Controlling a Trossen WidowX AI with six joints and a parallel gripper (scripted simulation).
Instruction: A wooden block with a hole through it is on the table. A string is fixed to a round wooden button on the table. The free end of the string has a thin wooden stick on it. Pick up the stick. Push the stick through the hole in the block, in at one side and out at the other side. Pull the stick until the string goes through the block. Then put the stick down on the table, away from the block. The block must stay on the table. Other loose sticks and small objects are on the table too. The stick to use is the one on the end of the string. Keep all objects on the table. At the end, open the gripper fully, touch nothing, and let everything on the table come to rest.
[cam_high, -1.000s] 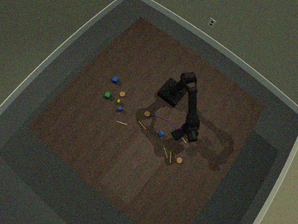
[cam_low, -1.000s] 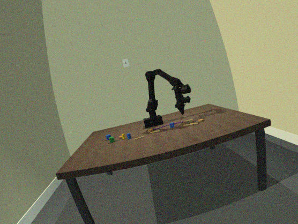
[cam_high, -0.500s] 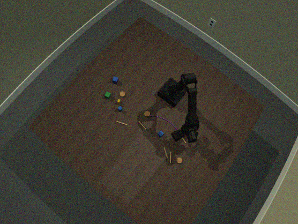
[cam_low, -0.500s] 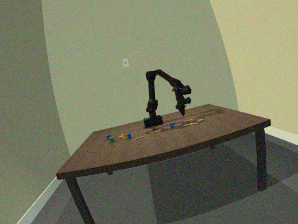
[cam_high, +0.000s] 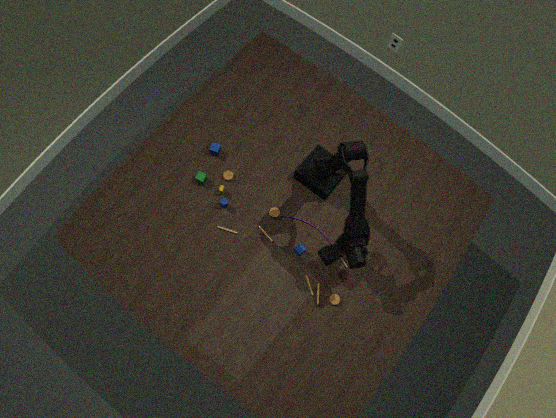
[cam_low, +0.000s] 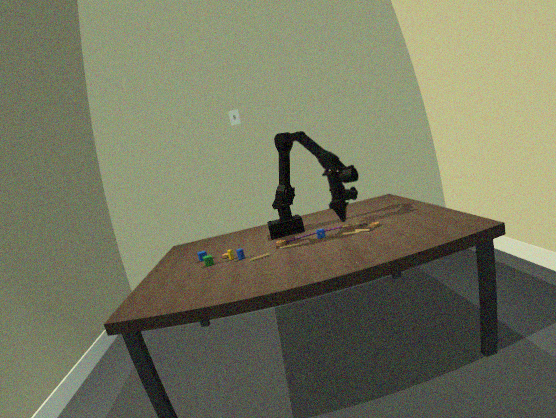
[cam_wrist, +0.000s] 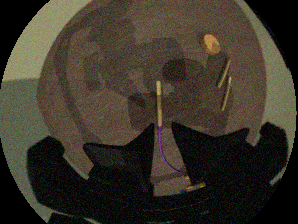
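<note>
Now: gripper tip 2 cm above the thin stick and 1 cm to the right of it. From my gripper tip the other things lie so: green cube (57 cm to the right, 11 cm ahead, 1 cm below); then round wooden button (28 cm to the right, 3 cm ahead, 2 cm below); then yellow block (48 cm to the right, 9 cm ahead, 1 cm below).
</note>
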